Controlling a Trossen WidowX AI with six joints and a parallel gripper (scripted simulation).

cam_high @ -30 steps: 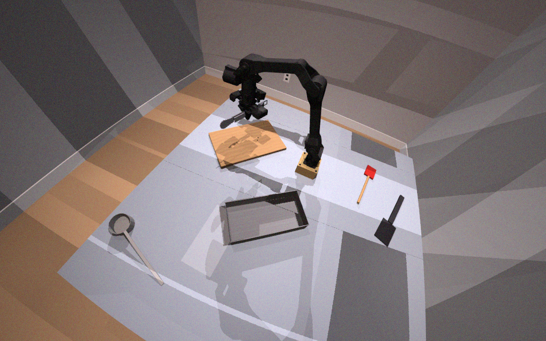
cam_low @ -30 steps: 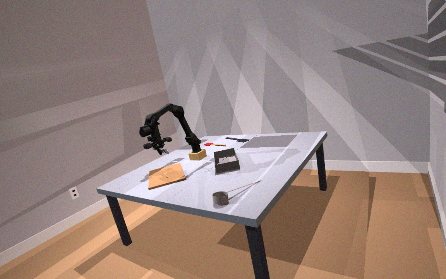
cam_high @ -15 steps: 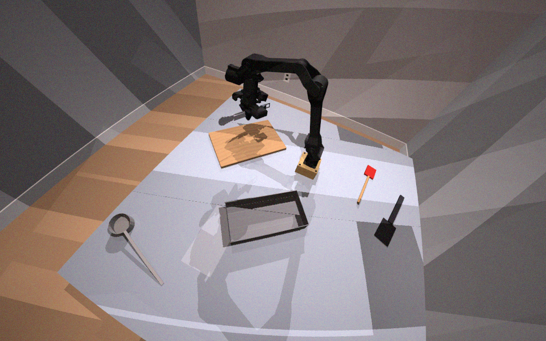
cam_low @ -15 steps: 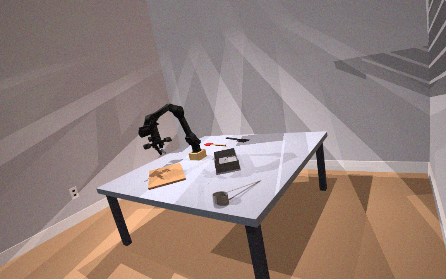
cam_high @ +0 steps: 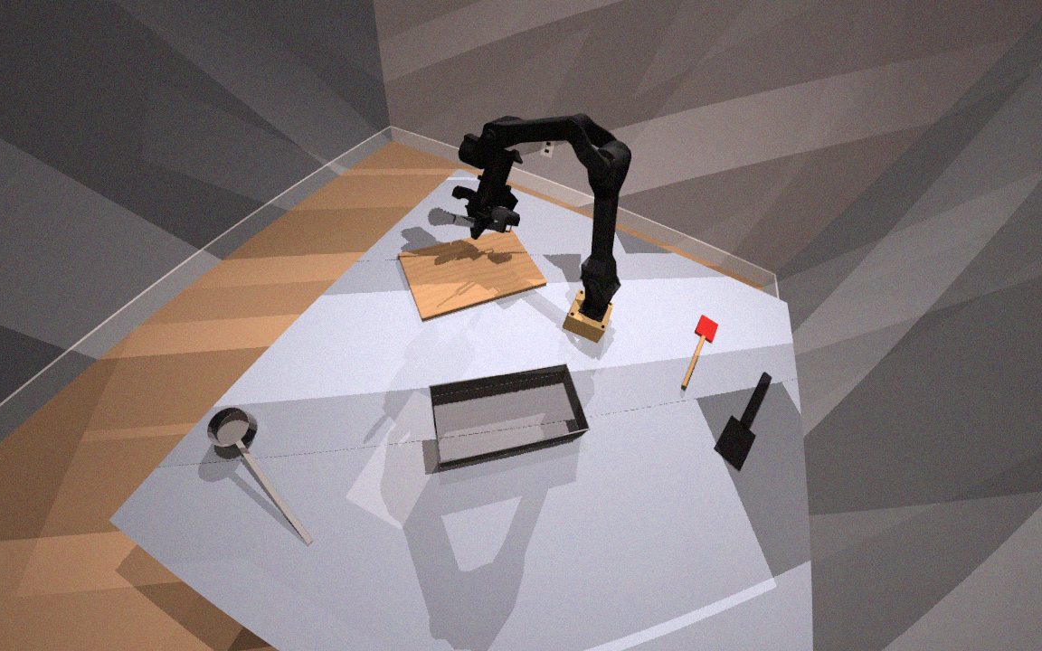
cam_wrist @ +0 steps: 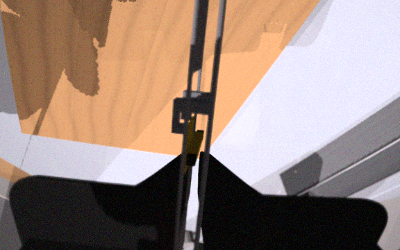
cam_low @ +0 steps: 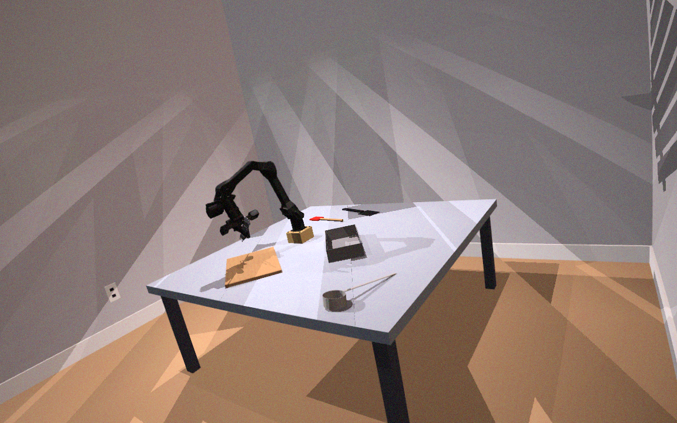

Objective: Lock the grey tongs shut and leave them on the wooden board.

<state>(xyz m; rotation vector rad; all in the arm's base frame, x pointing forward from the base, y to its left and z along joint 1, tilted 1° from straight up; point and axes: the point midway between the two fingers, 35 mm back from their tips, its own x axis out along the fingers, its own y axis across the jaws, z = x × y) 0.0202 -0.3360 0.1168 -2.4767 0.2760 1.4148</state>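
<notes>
Right now my gripper tip is 40 mm past the yellow piece, 10 mm to the right of it and 20 mm below it. Also, from my gripper tip: wooden board 20 mm behind, 10 mm to the right, 130 mm below; then black spatula 10 mm ahead, 820 mm to the left, 140 mm below; then roasting tin 300 mm ahead, 280 mm to the left, 110 mm below.
</notes>
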